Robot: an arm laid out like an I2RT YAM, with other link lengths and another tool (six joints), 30 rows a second.
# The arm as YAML. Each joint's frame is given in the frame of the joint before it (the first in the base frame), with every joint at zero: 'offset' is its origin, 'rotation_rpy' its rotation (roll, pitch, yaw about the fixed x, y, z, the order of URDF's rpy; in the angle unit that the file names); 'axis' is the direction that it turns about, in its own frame. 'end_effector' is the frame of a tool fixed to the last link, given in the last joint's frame.
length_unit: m
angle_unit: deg
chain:
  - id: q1
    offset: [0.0, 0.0, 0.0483]
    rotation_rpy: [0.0, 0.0, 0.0]
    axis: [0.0, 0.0, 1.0]
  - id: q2
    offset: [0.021, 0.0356, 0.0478]
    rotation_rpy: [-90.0, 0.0, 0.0]
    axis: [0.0, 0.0, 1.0]
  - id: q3
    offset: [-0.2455, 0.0, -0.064]
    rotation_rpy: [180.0, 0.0, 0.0]
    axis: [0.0, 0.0, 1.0]
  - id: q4
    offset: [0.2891, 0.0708, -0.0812]
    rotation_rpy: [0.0, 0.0, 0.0]
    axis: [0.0, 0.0, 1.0]
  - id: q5
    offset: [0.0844, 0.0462, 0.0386]
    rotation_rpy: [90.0, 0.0, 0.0]
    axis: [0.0, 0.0, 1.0]
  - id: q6
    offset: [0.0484, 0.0, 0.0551]
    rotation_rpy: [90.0, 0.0, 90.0]
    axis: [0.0, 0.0, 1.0]
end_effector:
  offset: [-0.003, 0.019, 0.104]
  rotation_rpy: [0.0, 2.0, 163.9]
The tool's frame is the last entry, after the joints.
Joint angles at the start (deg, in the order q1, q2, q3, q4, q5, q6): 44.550, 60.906, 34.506, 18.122, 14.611, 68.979
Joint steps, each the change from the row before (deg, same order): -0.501, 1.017, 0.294, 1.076, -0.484, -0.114; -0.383, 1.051, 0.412, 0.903, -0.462, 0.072; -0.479, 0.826, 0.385, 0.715, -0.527, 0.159; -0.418, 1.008, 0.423, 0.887, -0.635, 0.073; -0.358, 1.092, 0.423, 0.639, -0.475, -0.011; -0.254, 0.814, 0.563, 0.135, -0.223, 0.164; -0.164, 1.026, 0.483, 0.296, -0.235, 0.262; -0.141, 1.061, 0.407, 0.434, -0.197, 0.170; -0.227, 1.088, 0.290, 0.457, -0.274, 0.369; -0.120, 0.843, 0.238, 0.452, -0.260, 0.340; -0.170, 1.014, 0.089, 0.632, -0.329, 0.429; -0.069, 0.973, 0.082, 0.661, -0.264, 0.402; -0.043, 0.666, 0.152, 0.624, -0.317, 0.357
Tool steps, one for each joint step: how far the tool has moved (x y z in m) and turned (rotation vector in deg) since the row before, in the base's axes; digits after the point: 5 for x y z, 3 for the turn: 0.00412, 0.00061, -0.00020, 0.197, -0.261, -0.006; 0.00369, 0.00127, -0.00007, 0.290, -0.111, 0.065; 0.00366, 0.00043, 0.00051, 0.375, -0.073, 0.023; 0.00358, 0.00131, 0.00017, 0.327, -0.130, 0.203; 0.00352, 0.00123, -0.00154, 0.013, 0.056, 0.115; 0.00300, 0.00089, -0.00028, 0.083, 0.187, -0.053; 0.00276, 0.00164, -0.00194, 0.081, 0.335, 0.036; 0.00271, 0.00167, -0.00242, 0.018, 0.266, 0.032; 0.00288, 0.00118, -0.00359, 0.116, 0.464, -0.005; 0.00193, 0.00140, -0.00229, 0.216, 0.310, 0.090; 0.00210, 0.00125, -0.00421, 0.207, 0.468, 0.094; 0.00159, 0.00163, -0.00389, 0.219, 0.402, 0.133; 0.00112, 0.00168, -0.00111, 0.411, 0.131, 0.217
